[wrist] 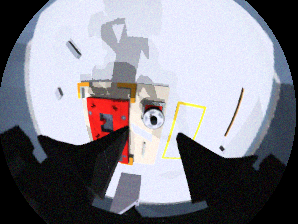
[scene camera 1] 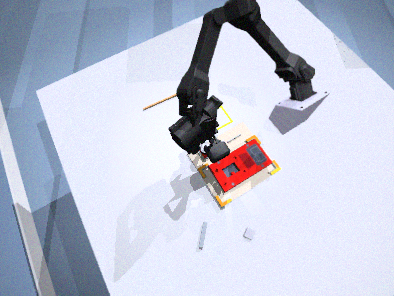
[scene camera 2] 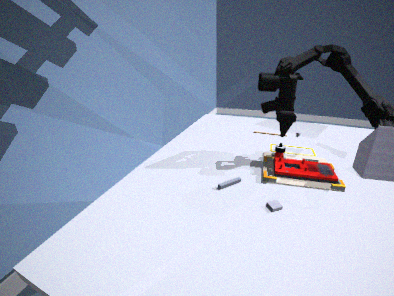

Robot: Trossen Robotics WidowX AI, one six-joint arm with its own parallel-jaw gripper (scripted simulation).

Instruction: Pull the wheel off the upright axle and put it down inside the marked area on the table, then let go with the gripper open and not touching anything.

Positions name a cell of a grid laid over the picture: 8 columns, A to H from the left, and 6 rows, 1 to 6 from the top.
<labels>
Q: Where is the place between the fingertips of my gripper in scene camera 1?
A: At E3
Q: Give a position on a red fixture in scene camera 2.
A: G4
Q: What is my gripper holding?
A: Nothing.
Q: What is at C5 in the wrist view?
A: My gripper.
</labels>
